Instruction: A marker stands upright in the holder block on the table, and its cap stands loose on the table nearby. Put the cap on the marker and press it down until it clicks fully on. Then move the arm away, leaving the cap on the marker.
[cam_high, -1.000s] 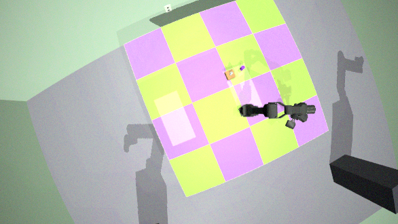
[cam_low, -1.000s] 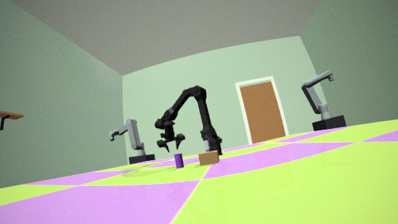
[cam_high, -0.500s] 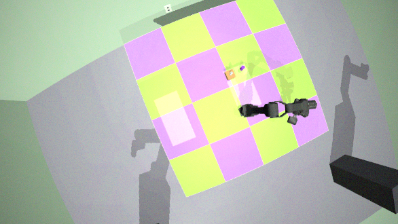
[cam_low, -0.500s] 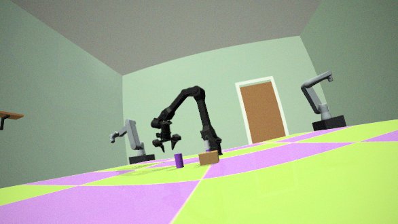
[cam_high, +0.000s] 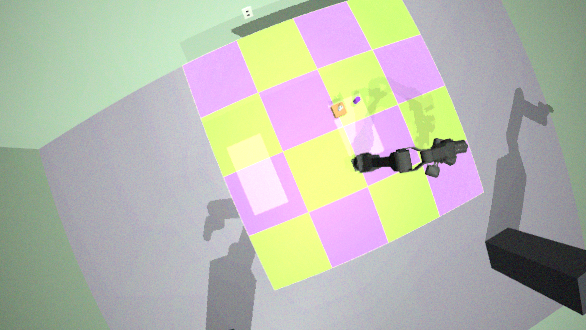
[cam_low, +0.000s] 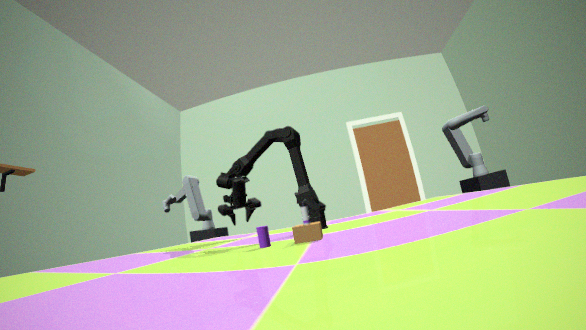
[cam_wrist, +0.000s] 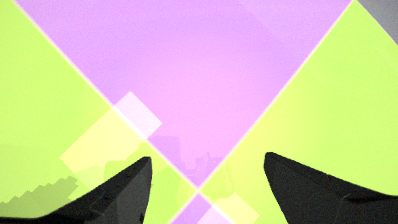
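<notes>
Right now the purple cap is 43 cm ahead of my gripper tip, 24 cm to the left of it and 4 cm below it.
</notes>
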